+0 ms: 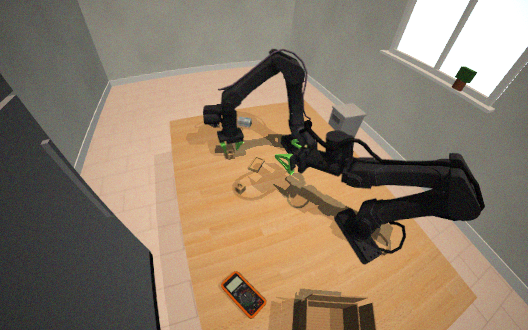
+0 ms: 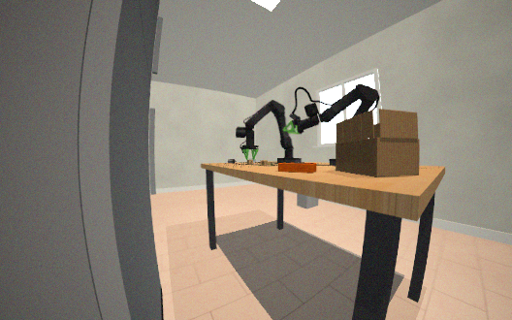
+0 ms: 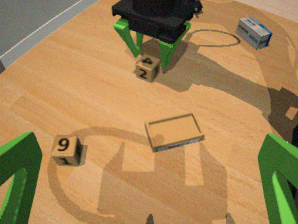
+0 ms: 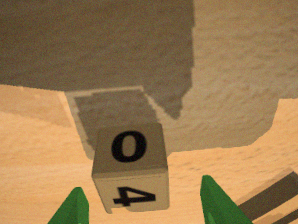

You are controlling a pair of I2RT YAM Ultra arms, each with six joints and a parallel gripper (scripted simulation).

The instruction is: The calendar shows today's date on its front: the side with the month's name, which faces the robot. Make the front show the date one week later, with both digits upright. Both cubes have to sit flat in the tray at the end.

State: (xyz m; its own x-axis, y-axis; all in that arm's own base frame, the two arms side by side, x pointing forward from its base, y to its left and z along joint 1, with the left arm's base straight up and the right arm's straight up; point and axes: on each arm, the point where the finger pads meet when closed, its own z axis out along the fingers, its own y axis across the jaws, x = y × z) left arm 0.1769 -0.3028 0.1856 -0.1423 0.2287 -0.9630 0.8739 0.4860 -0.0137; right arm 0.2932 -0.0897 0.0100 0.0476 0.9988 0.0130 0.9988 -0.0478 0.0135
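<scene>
My right gripper is now 9 cm to the right of the calendar tray, 9 cm past it and 3 cm above it. From my right hand the other things lie so: orange multimeter 56 cm to the left, 14 cm ahead, 2 cm below; small dark object 26 cm to the right, 2 cm below, 2 cm ahead.
</scene>
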